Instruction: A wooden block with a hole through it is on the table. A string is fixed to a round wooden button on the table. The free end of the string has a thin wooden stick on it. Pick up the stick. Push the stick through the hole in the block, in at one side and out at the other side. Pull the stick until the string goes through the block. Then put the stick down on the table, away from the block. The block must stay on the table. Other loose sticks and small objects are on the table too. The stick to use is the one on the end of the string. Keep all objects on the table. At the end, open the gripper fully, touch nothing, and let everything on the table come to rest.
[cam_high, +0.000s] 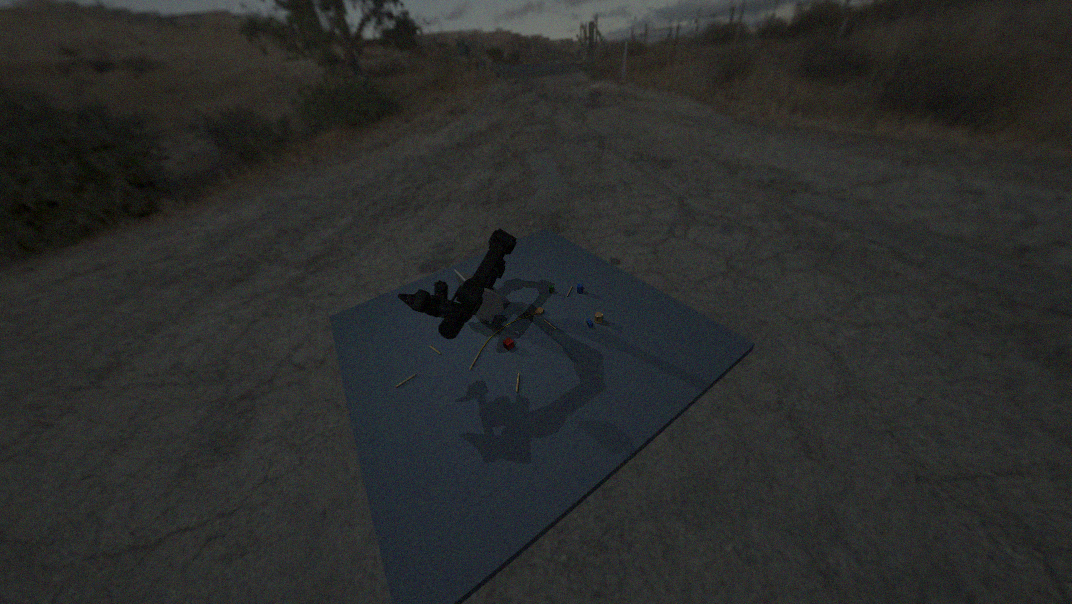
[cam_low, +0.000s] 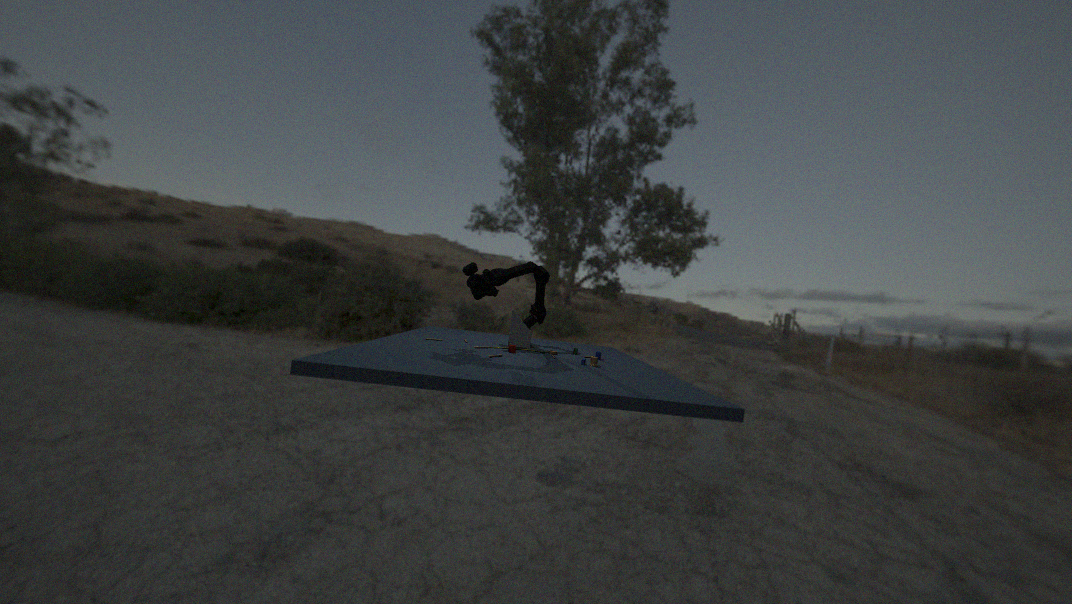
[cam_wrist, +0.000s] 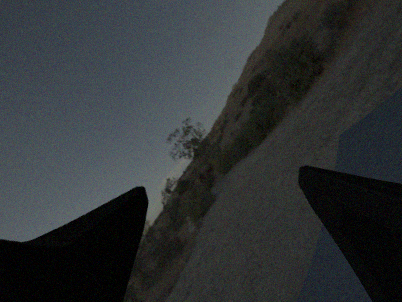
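The red block lies 14 cm ahead of my gripper tip, 25 cm to the left of it and 32 cm below it. From my gripper tip the other things lie so: thin wooden stick 9 cm ahead, 13 cm to the left, 33 cm below; green object 2 cm ahead, 61 cm to the left, 32 cm below; blue object 29 cm ahead, 55 cm to the left, 32 cm below.
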